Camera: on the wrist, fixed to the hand. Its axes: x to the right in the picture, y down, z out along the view.
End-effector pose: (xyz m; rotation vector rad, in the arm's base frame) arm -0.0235 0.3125 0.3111 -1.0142 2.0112 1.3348
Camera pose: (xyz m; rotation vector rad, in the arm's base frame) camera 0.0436 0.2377 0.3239 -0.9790 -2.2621 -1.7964
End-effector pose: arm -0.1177 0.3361 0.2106 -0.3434 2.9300 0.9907
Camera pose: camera -0.0746 0.2470 0.2326 -1.8691 -2.2261 -0.7776
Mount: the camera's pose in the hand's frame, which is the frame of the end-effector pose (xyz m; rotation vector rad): -0.0265 -0.0651 -0.0730 -0.0131 -0.3385 1.5322
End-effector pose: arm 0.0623 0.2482 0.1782 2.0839 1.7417 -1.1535
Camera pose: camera 0.0353 0.2904 0.2663 2.1037 -0.2032 -0.7819
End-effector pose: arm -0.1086 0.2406 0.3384 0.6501 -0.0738 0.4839
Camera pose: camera -0.1085 0.2285 0.2378 0.5588 -0.9373 1.8307
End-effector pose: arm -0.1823 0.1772 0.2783 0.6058 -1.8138 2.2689
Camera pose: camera -0.1485 0.2664 0.3125 0.3792 1.3909 -1.3331
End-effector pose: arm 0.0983 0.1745 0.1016 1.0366 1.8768 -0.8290
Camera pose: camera 0.0248 0.1968 0.1677 1.7218 0.4185 -0.0206
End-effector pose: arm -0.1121 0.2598 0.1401 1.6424 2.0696 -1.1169
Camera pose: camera -0.1455 0.2888 0.2313 2.0417 0.2348 -0.6390
